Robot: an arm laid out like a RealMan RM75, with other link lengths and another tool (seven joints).
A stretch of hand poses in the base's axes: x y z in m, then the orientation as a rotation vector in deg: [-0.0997, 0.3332, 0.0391, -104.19, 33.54, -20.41]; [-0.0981, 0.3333, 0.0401, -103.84, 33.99, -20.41]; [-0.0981, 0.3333, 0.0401, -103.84, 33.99, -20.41]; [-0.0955, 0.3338, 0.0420, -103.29, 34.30, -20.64]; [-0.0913, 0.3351, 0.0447, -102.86, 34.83, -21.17]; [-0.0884, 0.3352, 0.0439, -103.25, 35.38, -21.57]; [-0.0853, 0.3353, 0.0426, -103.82, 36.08, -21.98]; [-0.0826, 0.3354, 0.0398, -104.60, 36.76, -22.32]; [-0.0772, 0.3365, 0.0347, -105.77, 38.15, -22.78]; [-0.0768, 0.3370, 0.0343, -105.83, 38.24, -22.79]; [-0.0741, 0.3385, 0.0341, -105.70, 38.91, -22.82]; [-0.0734, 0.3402, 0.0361, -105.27, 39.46, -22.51]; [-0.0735, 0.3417, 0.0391, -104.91, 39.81, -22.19]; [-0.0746, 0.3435, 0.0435, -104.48, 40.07, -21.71]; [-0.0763, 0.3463, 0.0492, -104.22, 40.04, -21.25]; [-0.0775, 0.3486, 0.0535, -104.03, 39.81, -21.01]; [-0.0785, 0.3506, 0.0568, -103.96, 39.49, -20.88]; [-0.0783, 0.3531, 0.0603, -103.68, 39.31, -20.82]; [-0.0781, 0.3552, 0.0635, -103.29, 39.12, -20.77]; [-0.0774, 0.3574, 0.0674, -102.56, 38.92, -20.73]
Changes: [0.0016, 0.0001, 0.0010, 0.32, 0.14, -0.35]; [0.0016, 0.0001, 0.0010, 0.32, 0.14, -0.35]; [0.0042, 0.0006, 0.0029, 0.76, 0.01, -0.75]; [0.0084, 0.0019, 0.0056, 0.98, -0.16, -1.43]; [0.0113, 0.0020, 0.0048, 0.48, -0.01, -1.96]; [0.0144, 0.0021, 0.0035, -0.19, 0.26, -2.56]; [0.0171, 0.0022, 0.0007, -1.04, 0.62, -3.10]; [0.0225, 0.0033, -0.0044, -2.32, 1.38, -4.12]; [0.0229, 0.0038, -0.0048, -2.38, 1.44, -4.18]; [0.0256, 0.0053, -0.0050, -2.30, 1.74, -4.66]; [0.0263, 0.0070, -0.0030, -1.83, 2.11, -4.94]; [0.0262, 0.0085, 0.0000, -1.41, 2.39, -5.07]; [0.0251, 0.0103, 0.0044, -0.88, 2.71, -5.07]; [0.0234, 0.0131, 0.0101, -0.49, 2.92, -4.86]; [0.0222, 0.0154, 0.0144, -0.23, 2.89, -4.61]; [0.0212, 0.0174, 0.0177, -0.11, 2.79, -4.33]; [0.0214, 0.0199, 0.0212, 0.17, 2.65, -4.22]; [0.0216, 0.0220, 0.0244, 0.56, 2.48, -4.12]; [0.0223, 0.0242, 0.0283, 1.26, 2.20, -4.06]
